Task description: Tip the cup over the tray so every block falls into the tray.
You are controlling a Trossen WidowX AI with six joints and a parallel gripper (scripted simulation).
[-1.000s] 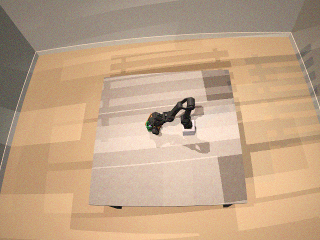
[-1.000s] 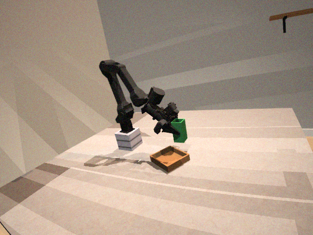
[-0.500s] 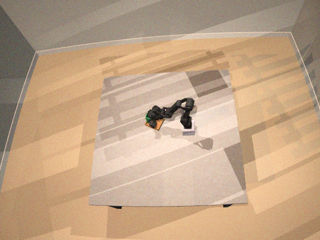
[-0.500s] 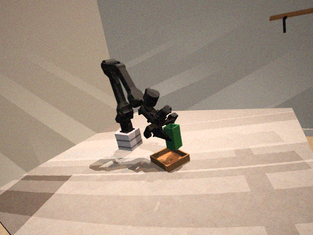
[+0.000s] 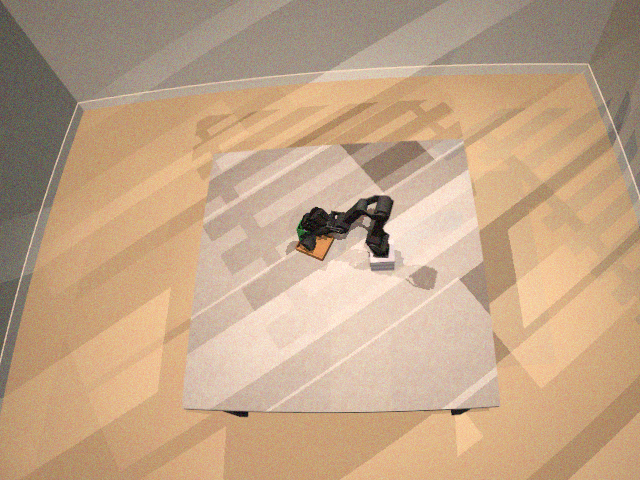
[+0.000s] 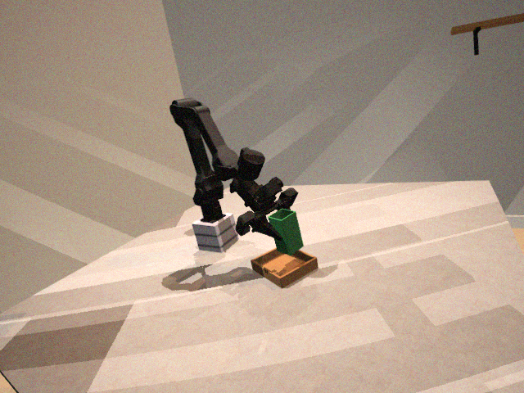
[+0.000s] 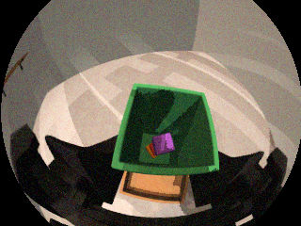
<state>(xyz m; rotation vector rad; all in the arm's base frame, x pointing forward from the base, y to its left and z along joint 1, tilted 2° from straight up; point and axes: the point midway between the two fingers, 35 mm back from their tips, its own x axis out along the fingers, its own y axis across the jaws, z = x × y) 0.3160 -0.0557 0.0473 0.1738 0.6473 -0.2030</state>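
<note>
Right now my gripper tip is 10 mm past the red block and 10 mm above it. The rest, counted from my gripper tip: orange block: 10 mm behind, 10 mm to the left, 30 mm below; then green cup: 10 mm behind, 20 mm below; then purple block: 10 mm behind.
</note>
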